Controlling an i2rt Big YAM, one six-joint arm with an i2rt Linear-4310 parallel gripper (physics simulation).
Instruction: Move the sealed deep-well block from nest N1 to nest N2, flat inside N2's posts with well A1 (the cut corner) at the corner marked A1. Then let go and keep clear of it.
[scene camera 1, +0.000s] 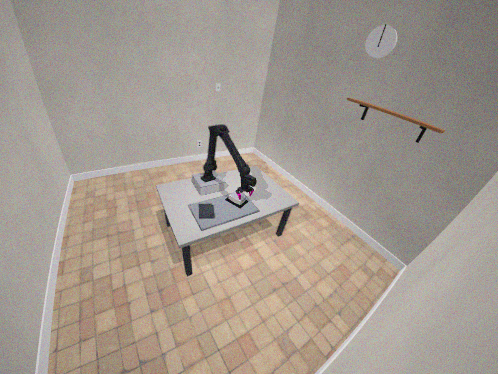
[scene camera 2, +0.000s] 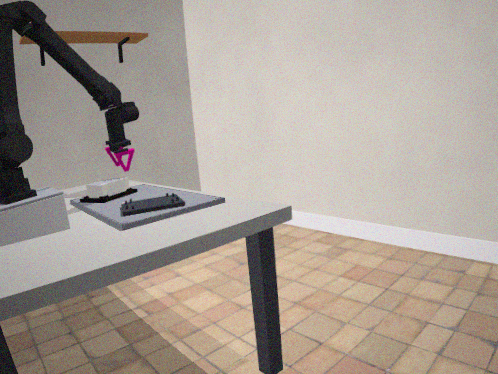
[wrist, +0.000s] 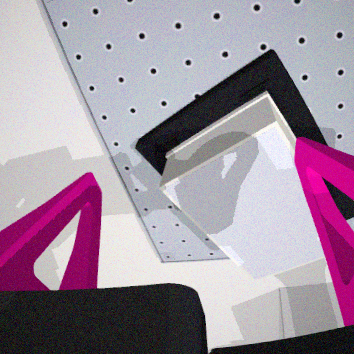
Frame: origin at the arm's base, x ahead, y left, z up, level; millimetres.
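Seen in the pictures: gripper, fingertip midpoint: (scene camera 1: 245, 197) (scene camera 2: 122, 168) (wrist: 193, 165); arm's base at its link origin: (scene camera 1: 208, 178) (scene camera 2: 16, 199).
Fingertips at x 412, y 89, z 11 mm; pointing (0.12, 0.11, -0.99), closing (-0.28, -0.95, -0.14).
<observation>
Pixels of each thing's middle, then the offset from my fingertips to it. Level surfaces: height alone.
- white deep-well block at the middle of its body: (wrist: 260, 201) (scene camera 2: 107, 187) (scene camera 1: 237, 198) dx -78, dy -13, dz -52 mm
- black nest N1 at the middle of its body: (wrist: 257, 180) (scene camera 2: 108, 194) dx -78, dy -13, dz -75 mm
- dark grey nest N2 at the middle of its body: (scene camera 2: 151, 202) (scene camera 1: 206, 210) dx -118, dy -306, dz -73 mm
- grey perforated board at the middle of its body: (scene camera 2: 135, 201) (scene camera 1: 224, 208) dx -70, dy -159, dz -90 mm
- table at its surface level: dz -97 mm
The white deep-well block (scene camera 1: 237, 199) (scene camera 2: 107, 188) (wrist: 250, 215) sits in the black nest N1 (scene camera 2: 102, 199) (wrist: 280, 75). Its cut corner cannot be made out clearly. The dark grey nest N2 (scene camera 1: 206, 211) (scene camera 2: 152, 204) is empty, with small posts standing at its ends; its A1 mark is too small to read. My gripper (scene camera 1: 245, 195) (scene camera 2: 122, 168) (wrist: 193, 165) is open and empty, with magenta fingers pointing down, above the block. In the wrist view the right fingertip overlaps the block's right edge, while the left fingertip is well out to the left of it.
Both nests stand on a grey perforated board (scene camera 1: 227, 217) (scene camera 2: 200, 198) (wrist: 165, 50) on the table (scene camera 1: 172, 200) (scene camera 2: 200, 235). The arm's pale base box (scene camera 1: 207, 186) (scene camera 2: 30, 222) stands beside the board. A wooden wall shelf (scene camera 1: 395, 114) (scene camera 2: 90, 37) is far from the arm.
</observation>
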